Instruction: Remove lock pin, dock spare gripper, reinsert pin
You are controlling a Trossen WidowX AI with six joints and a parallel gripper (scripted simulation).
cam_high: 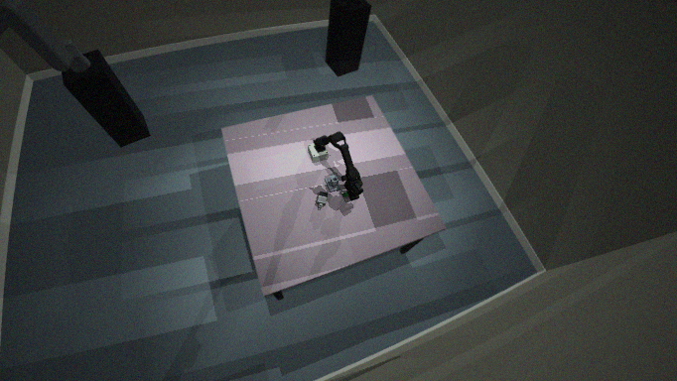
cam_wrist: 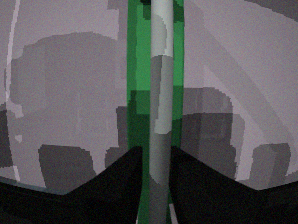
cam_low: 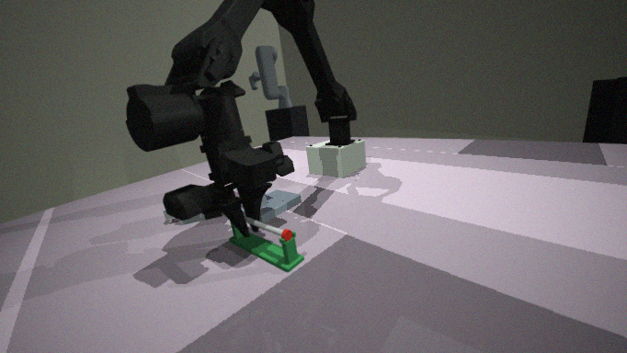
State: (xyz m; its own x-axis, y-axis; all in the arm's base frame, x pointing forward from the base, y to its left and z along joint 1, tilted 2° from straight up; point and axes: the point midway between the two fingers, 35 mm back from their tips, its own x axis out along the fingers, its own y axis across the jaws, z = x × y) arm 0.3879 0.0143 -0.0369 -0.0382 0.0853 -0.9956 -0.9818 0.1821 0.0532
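My gripper tip is 20 mm to the right of the green cradle. Round my gripper tip: spare gripper (40 mm behind, 200 mm to the right); grey mount (110 mm behind, 60 mm to the right, 30 mm above).
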